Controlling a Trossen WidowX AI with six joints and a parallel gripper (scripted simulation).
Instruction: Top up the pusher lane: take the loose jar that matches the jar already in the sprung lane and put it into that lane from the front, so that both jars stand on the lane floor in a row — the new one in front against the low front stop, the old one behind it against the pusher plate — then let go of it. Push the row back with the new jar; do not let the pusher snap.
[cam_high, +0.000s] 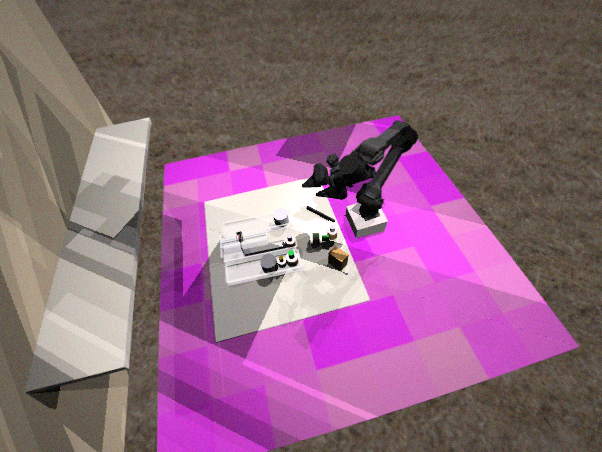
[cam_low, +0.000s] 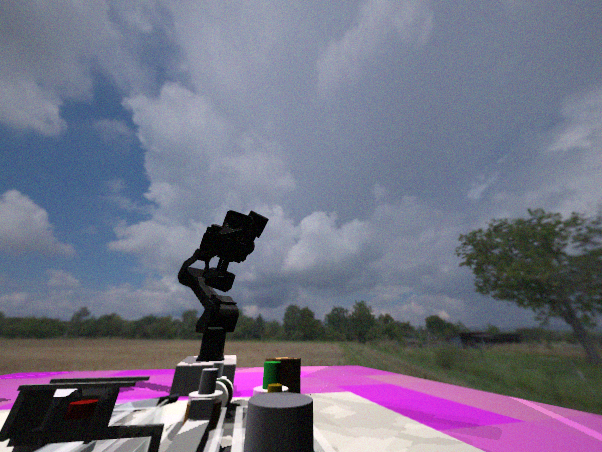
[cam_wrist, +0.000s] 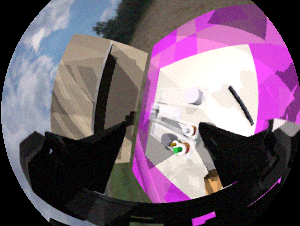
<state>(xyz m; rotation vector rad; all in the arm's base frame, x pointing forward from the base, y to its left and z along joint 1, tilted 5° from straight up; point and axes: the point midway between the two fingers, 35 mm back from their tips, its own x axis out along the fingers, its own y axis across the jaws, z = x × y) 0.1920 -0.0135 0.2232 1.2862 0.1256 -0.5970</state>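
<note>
My gripper tip is now 24 cm above the black rod, 8 cm to the left of it and 7 cm past it. Also, from my gripper tip: brown box: 21 cm below, 17 cm to the left, 5 cm behind; then pusher lane: 24 cm ahead, 23 cm below, 1 cm to the right; then red mark: 28 cm ahead, 18 cm below, 3 cm to the right.
</note>
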